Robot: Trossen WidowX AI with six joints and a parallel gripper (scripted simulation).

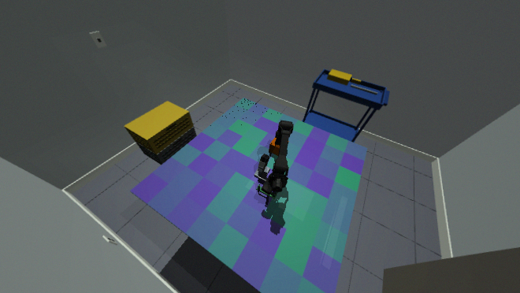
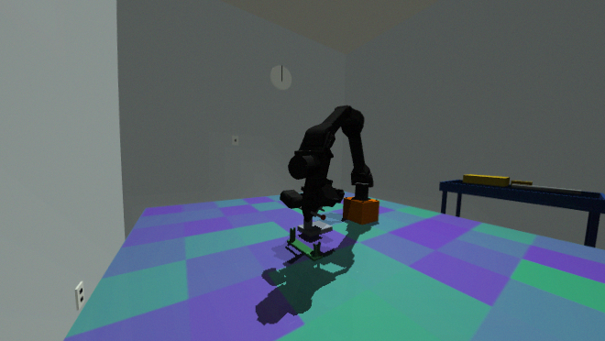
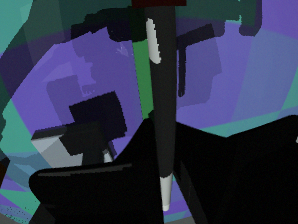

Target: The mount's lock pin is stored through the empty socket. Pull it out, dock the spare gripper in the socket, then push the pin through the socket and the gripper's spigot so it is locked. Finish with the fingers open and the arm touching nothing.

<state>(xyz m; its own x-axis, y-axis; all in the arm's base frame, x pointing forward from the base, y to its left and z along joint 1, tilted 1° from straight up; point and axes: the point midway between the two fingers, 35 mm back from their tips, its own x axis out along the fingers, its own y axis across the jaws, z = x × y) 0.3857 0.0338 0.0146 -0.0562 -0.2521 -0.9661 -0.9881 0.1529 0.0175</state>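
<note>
My gripper tip is now 120 mm past the grey mount, 80 mm to the left of it and 30 mm above it. From my gripper tip the other things lie so: green cradle 20 mm ahead, 60 mm below; then spare gripper 120 mm behind, 80 mm to the right, 40 mm above.
</note>
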